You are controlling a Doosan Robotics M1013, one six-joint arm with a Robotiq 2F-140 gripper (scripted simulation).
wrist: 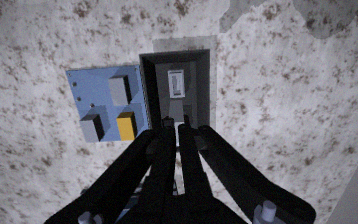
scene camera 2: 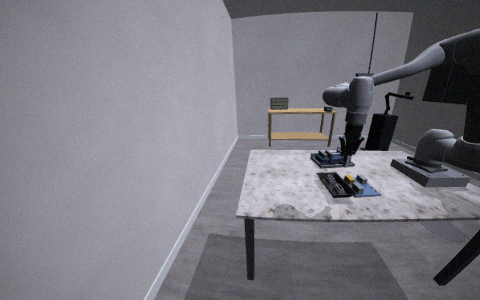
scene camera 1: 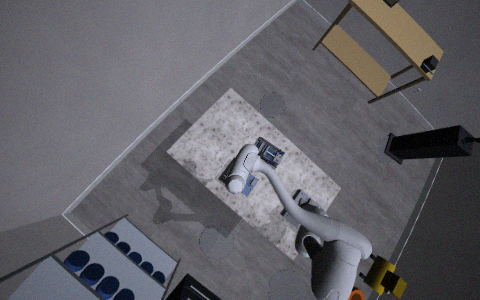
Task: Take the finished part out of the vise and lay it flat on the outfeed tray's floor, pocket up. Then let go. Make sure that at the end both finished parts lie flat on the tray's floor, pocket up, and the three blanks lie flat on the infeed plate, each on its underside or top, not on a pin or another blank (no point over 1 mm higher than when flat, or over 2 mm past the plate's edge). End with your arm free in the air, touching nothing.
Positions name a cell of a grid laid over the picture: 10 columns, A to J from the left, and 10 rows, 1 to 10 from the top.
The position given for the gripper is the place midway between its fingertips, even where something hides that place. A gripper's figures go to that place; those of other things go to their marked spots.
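The gripper (wrist: E5) is 0.22 m from the lens, while a blue baseplate (wrist: C4) sits 0.44 m from the lens.
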